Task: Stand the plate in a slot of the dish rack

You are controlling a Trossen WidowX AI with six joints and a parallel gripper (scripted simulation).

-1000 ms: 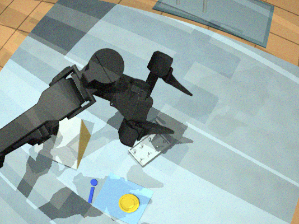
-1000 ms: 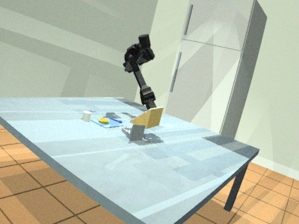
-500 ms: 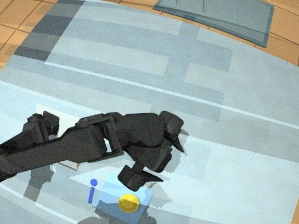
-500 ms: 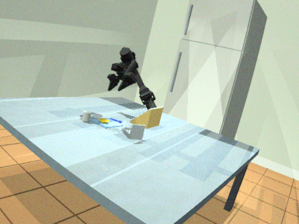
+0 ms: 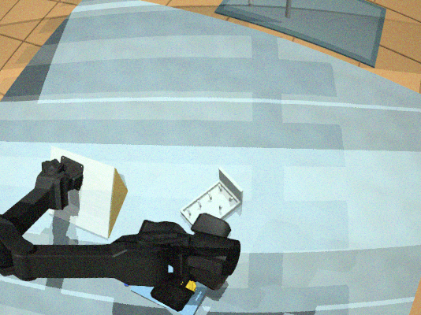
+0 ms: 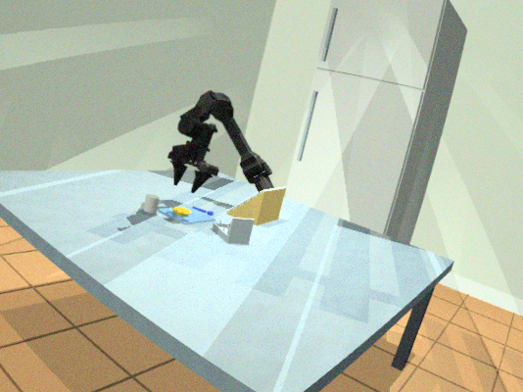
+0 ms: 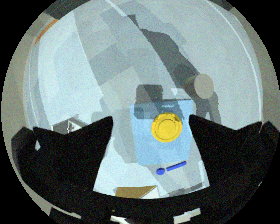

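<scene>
My gripper tip is now 5 cm past the yellow plate, 3 cm to the left of it and 9 cm above it. From my gripper tip the other things lie so: white cup 3 cm ahead, 10 cm to the right, 8 cm below; dish rack 6 cm behind, 17 cm to the left, 8 cm below; light blue mat 7 cm behind, 2 cm to the right, 10 cm below.
</scene>
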